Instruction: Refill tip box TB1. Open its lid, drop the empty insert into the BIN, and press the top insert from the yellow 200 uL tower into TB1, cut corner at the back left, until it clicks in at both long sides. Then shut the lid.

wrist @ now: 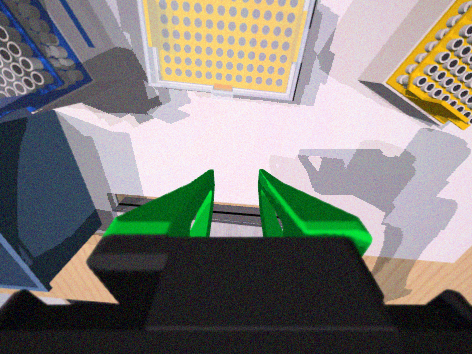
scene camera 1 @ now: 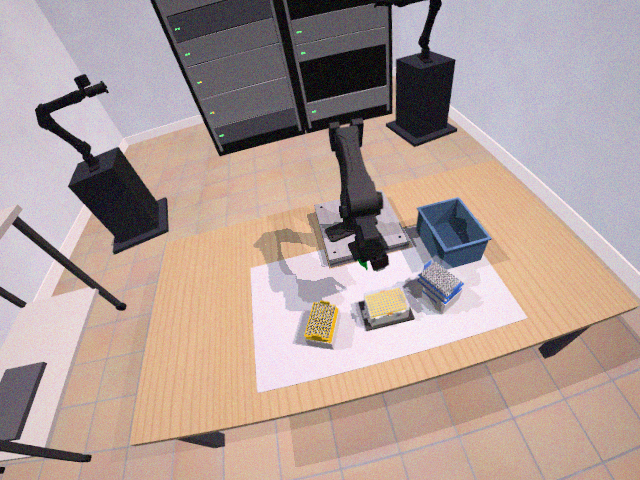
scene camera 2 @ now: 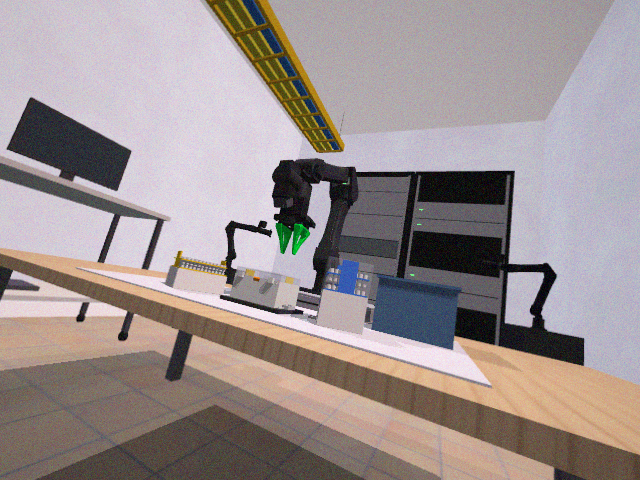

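Tip box TB1 [scene camera 1: 386, 305] [scene camera 2: 258, 294] [wrist: 230, 50] stands mid-mat with its clear lid shut; the yellow insert with empty holes shows through it. The yellow 200 uL tower [scene camera 1: 321, 321] [scene camera 2: 196, 280] [wrist: 445, 67] holds tips and stands left of TB1 in the first scene view, at the right in the wrist view. The blue BIN [scene camera 1: 464, 254] [scene camera 2: 413, 315] [wrist: 45, 200] stands at the back right in the first scene view. My gripper [scene camera 2: 288, 253] [wrist: 236, 177] is partly open and empty, high above the mat on the arm-base side of TB1. In the first scene view the arm mostly hides its fingers.
A blue tip tower [scene camera 1: 440, 281] [scene camera 2: 342, 310] [wrist: 17, 67] stands between TB1 and the BIN. TB1 sits on a black base [scene camera 2: 227, 298]. The white mat [scene camera 1: 289, 366] lies on the wooden table [scene camera 1: 196, 335]. The arm's grey base plate [scene camera 1: 330, 253] is behind the mat.
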